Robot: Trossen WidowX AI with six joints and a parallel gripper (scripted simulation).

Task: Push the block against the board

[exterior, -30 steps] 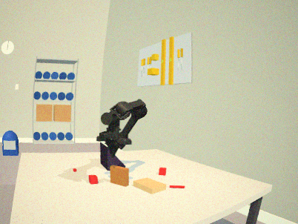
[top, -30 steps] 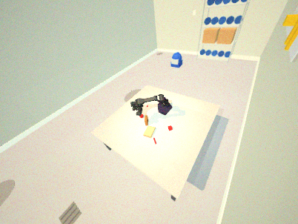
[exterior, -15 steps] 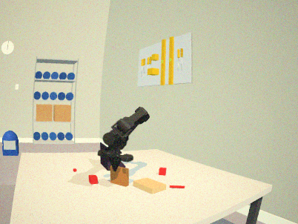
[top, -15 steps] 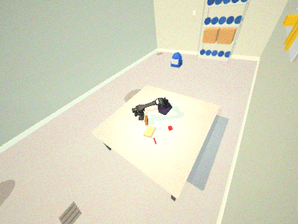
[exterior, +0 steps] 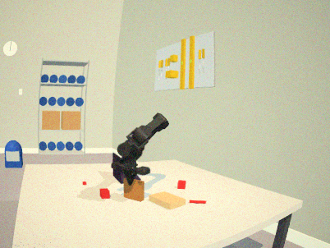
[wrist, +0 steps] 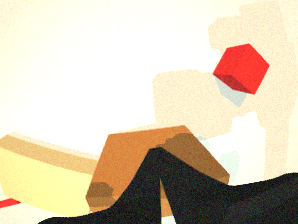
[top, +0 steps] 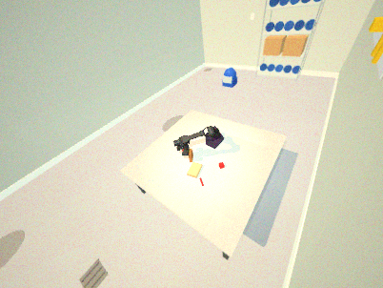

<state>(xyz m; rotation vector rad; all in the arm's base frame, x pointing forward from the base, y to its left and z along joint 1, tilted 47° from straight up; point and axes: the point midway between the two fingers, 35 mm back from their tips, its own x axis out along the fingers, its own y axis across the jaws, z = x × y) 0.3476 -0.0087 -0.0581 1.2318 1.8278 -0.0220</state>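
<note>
Now: the square block 30 mm below my gripper tip, 20 mm to the left of it and 20 mm behind it. The rest, counted from my gripper tip: thin red strip: 300 mm to the left, 120 mm ahead, 70 mm below; board: 160 mm to the left, 70 mm ahead, 60 mm below; tiny red piece: 260 mm behind, 210 mm to the right, 70 mm below.
</note>
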